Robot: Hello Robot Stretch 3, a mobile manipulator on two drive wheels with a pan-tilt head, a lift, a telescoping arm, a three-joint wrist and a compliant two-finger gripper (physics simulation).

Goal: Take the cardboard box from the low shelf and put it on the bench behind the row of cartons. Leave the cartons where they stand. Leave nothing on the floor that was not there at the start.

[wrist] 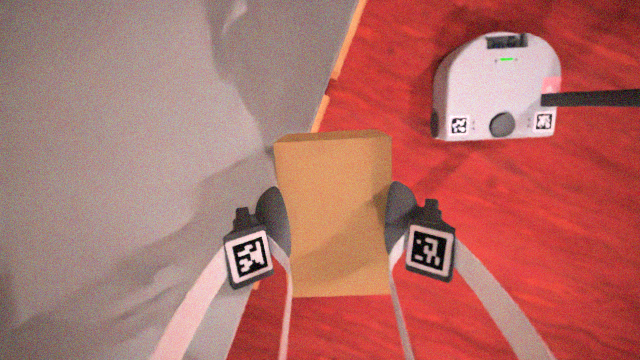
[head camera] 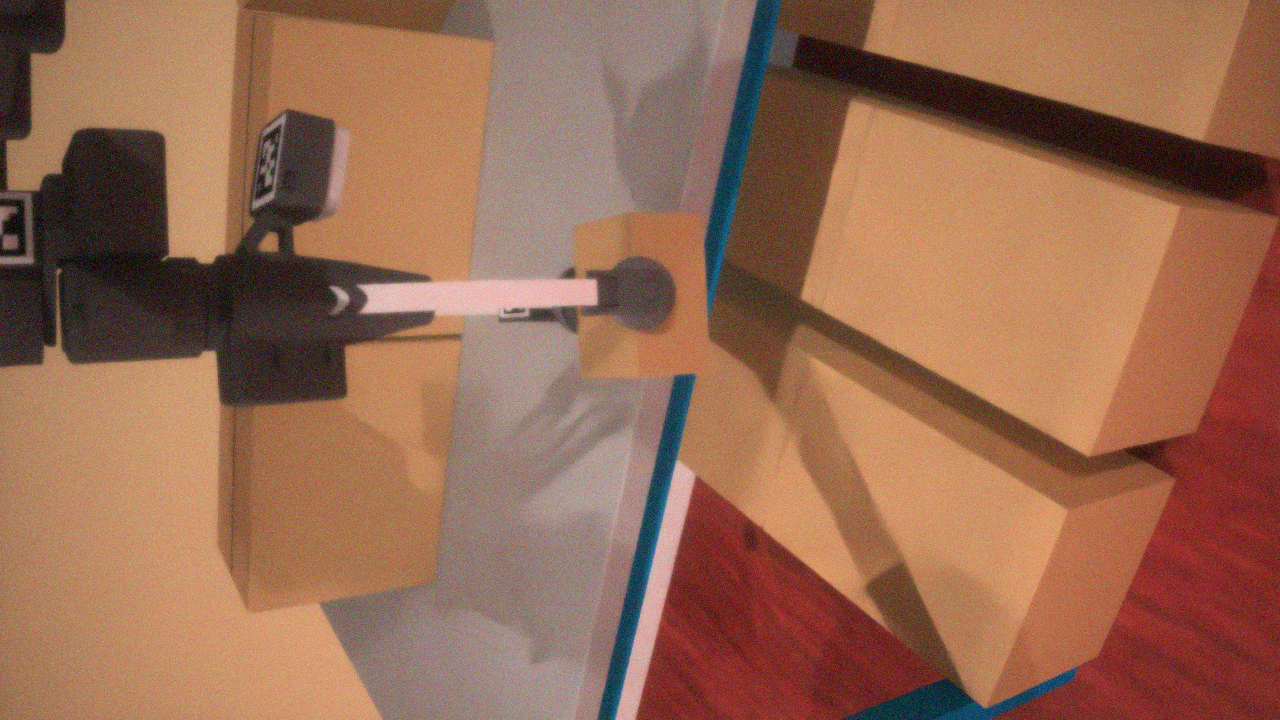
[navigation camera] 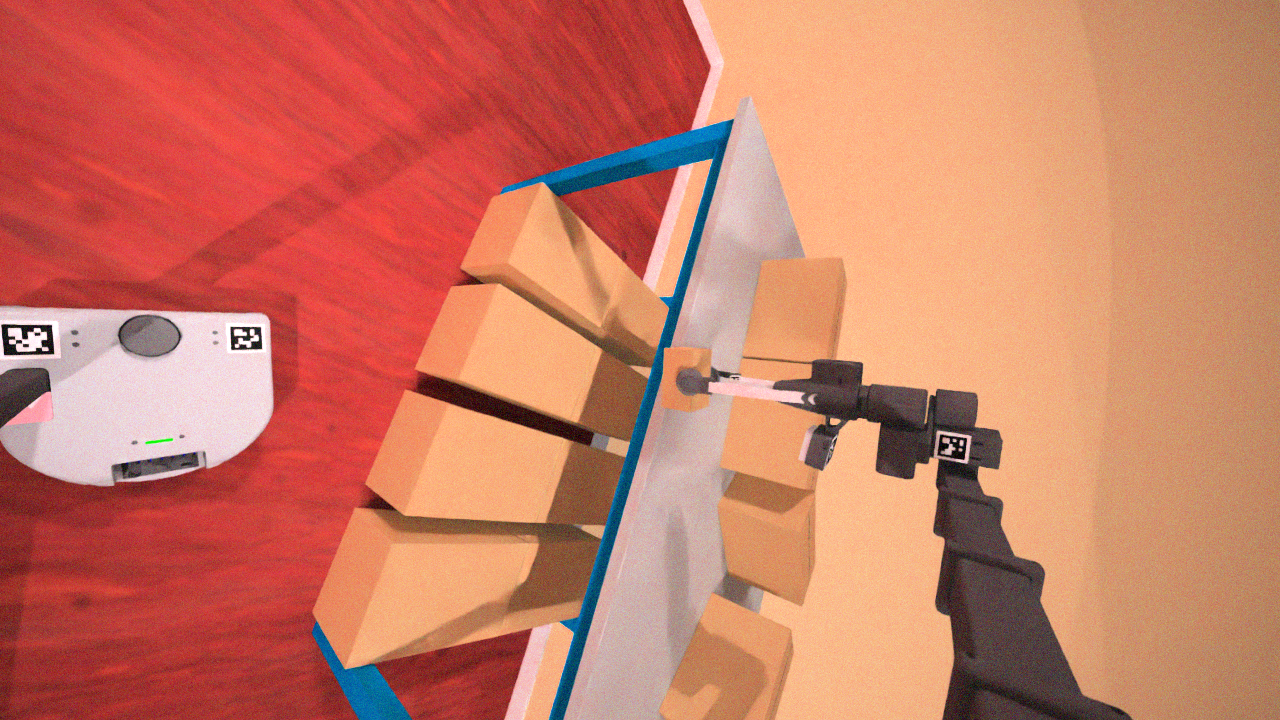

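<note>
My gripper is shut on a small cardboard box, its two round pads pressing opposite sides. The box looks upright. It shows over the front edge strip of the grey bench top; the exact height above it cannot be told. Several cartons stand in a row along the wall side of the bench. Large cartons stand side by side on the side toward my base. The low shelf cannot be made out.
A blue frame runs along the bench edge, close to the held box. My base stands on the red floor beyond the large cartons. My arm reaches in from the lower right of the navigation view, in front of the beige wall.
</note>
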